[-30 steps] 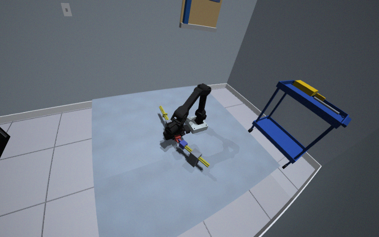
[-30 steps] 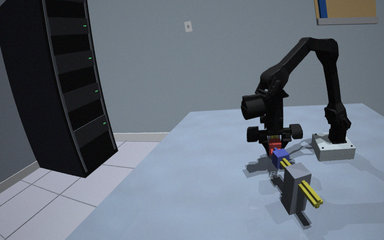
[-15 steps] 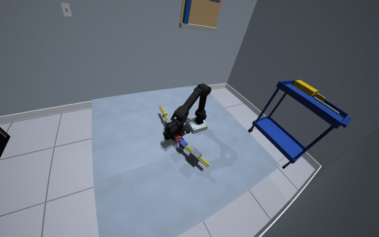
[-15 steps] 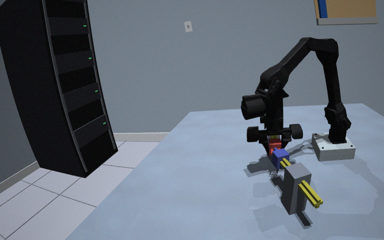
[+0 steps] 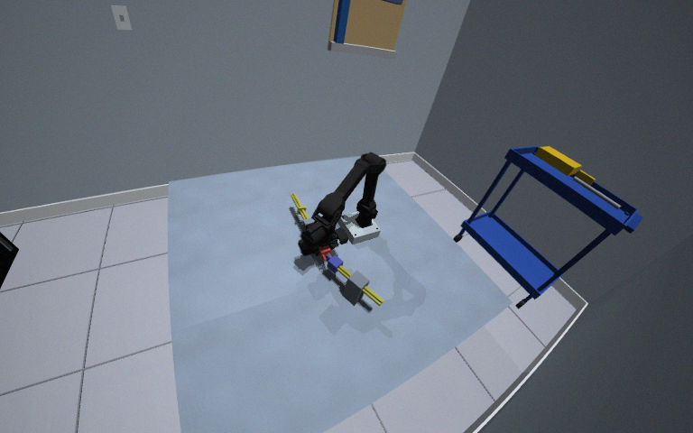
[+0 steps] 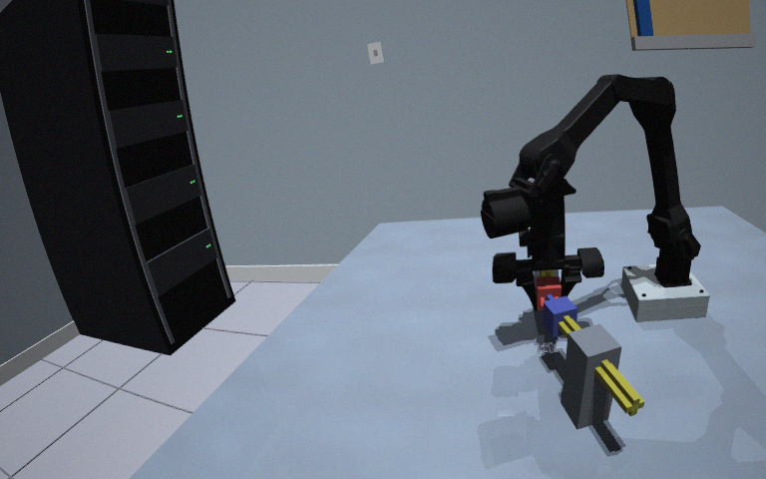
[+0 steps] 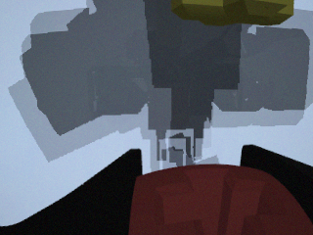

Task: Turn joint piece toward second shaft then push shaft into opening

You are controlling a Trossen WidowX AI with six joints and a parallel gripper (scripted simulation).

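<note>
The joint piece is 40 mm above my gripper tip and 20 mm to the left of it.
</note>
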